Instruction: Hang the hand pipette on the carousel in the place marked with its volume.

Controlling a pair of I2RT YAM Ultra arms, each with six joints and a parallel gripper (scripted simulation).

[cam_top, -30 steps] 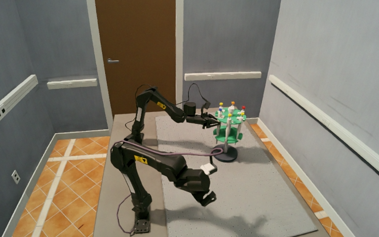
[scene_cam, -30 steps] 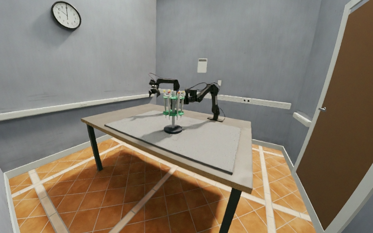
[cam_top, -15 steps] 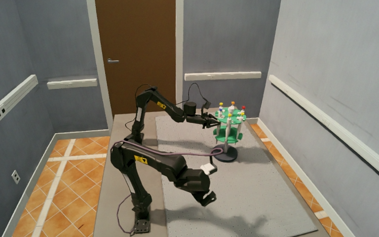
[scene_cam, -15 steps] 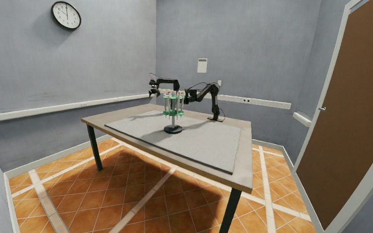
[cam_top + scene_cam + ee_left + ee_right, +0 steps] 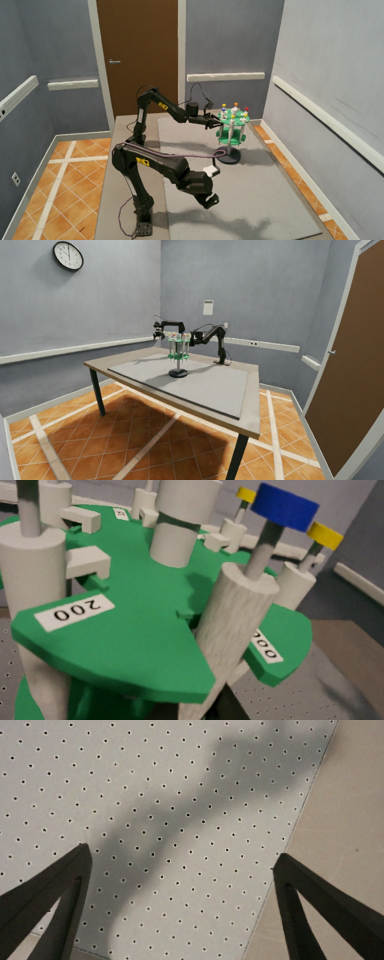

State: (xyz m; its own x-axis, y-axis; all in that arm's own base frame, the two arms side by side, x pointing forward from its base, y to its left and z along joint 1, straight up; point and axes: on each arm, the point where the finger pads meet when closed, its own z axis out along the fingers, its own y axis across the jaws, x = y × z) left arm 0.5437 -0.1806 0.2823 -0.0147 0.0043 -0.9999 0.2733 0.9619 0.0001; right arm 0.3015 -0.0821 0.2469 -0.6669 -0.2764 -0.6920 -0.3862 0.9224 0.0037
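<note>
Now: the pipette 1 cm ahead of my left hand, 1 cm to the right of it and 3 cm below it.
</note>
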